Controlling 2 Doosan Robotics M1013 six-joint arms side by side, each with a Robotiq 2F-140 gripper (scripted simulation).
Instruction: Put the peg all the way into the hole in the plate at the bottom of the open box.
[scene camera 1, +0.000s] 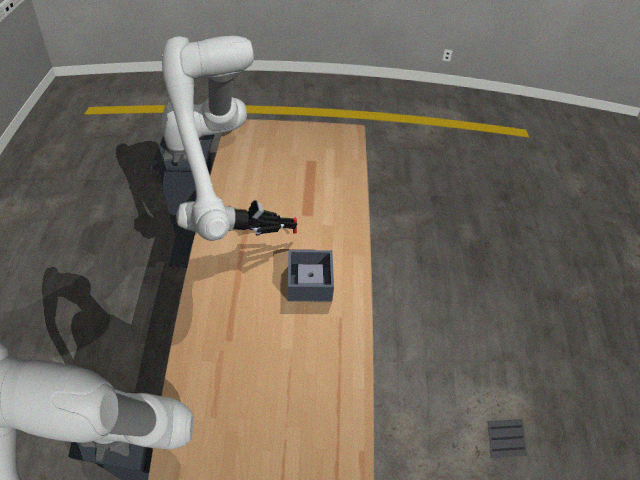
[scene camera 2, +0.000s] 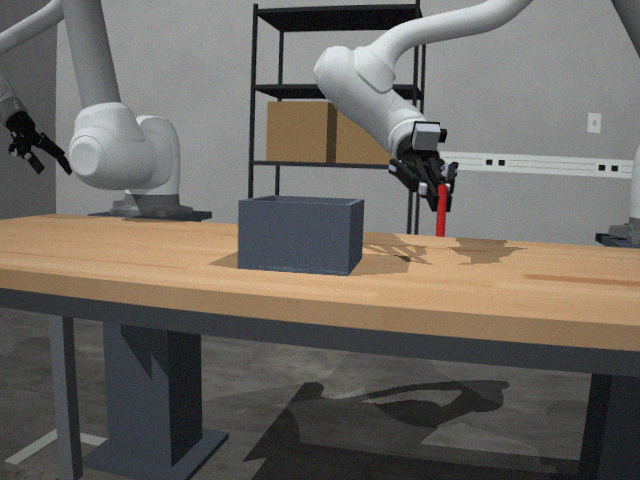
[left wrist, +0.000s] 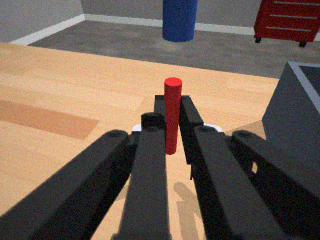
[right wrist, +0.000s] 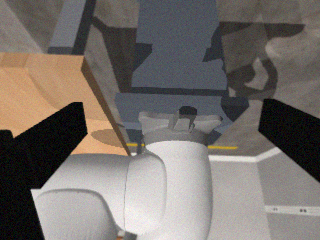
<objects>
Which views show my right gripper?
Scene camera 2 and the right wrist view only.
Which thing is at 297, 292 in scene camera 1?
A grey box.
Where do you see my left gripper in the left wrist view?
171, 110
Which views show my left gripper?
Scene camera 1, scene camera 2 and the left wrist view only.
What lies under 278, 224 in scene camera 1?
My left gripper.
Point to a red peg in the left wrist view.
At 172, 86
</objects>
